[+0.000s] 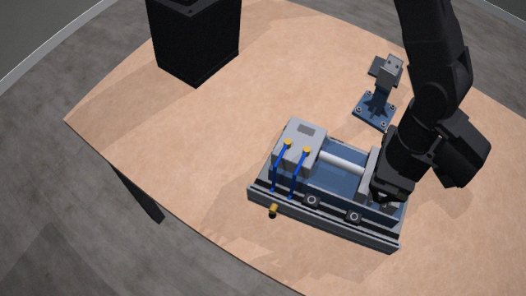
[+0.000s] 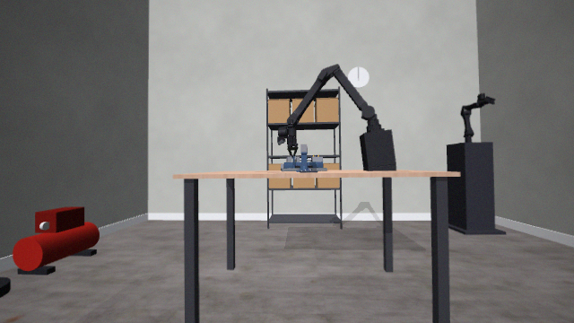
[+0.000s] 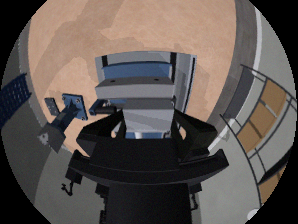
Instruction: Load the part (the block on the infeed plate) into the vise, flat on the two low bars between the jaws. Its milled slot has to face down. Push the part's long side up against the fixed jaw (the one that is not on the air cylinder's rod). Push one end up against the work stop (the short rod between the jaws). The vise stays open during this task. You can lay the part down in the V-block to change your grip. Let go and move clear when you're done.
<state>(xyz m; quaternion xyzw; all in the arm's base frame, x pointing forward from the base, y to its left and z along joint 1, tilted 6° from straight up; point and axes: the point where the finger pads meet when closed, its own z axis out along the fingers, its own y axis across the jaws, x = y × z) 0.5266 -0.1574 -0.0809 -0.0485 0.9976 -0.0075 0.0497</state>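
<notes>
My hand is 1 cm above the grey part. The rest, counted from my hand: moving jaw (3 cm behind, 2 cm to the left, 2 cm below); fixed jaw (3 cm ahead, 2 cm to the left, 2 cm below); work stop (7 cm to the left, 1 cm below).
</notes>
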